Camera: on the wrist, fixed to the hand. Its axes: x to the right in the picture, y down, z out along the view.
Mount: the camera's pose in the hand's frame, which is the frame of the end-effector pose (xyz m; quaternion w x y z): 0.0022 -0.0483 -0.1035 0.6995 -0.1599 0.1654 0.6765
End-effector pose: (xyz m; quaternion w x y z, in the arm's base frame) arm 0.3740 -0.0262 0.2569 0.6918 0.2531 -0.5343 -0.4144
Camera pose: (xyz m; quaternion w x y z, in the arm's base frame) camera 0.4578 -0.0632 0.1886 0.8932 -0.2265 -0.3643 0.1346
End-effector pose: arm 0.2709 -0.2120 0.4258 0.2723 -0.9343 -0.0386 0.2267
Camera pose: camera 0.3214 -0.2214 0.5278 0.1059 0.7608 -0.6139 -0.1821
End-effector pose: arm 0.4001 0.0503 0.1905 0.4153 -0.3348 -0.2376 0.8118
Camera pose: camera 0.5007 0.0895 0.1532 0.2729 0.5956 0.0008 -0.7555
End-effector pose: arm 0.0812 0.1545 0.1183 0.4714 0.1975 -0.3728 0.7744
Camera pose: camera 0.1272 0.2482 0.0720 0.1009 0.3175 0.4403 -0.8337
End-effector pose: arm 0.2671 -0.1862 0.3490 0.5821 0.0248 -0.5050 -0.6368
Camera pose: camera 0.2959 -0.2605 0.2672 0.9255 -0.3121 -0.1719 -0.1283
